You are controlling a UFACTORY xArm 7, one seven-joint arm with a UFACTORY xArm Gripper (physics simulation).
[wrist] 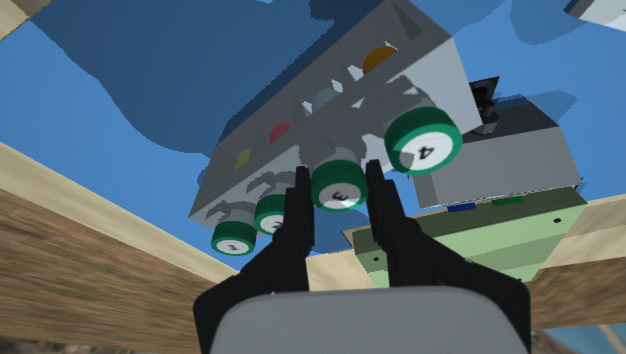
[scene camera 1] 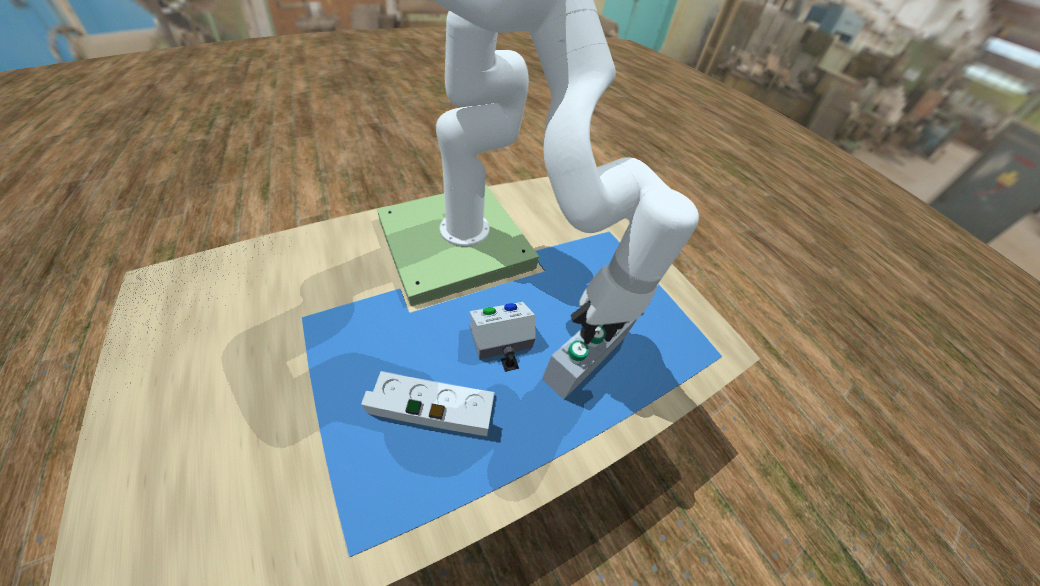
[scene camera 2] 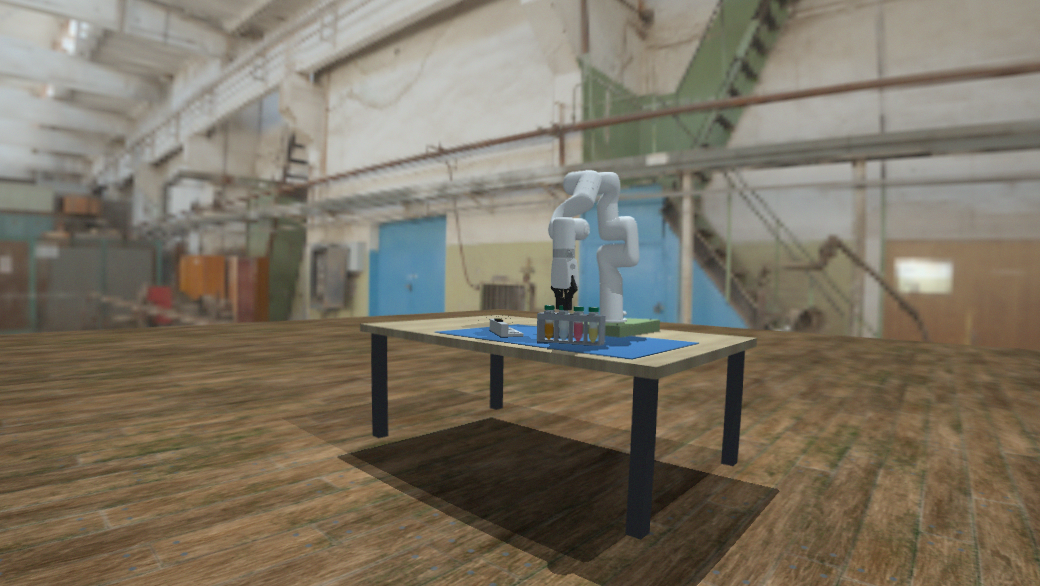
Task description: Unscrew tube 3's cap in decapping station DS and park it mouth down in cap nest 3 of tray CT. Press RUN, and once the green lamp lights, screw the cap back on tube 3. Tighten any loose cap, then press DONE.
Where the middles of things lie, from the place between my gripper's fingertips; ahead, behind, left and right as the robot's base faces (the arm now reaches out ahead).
I see the grey box (scene camera 1: 505,332) 11 cm behind my hand, 12 cm to the right of it and 7 cm below it.
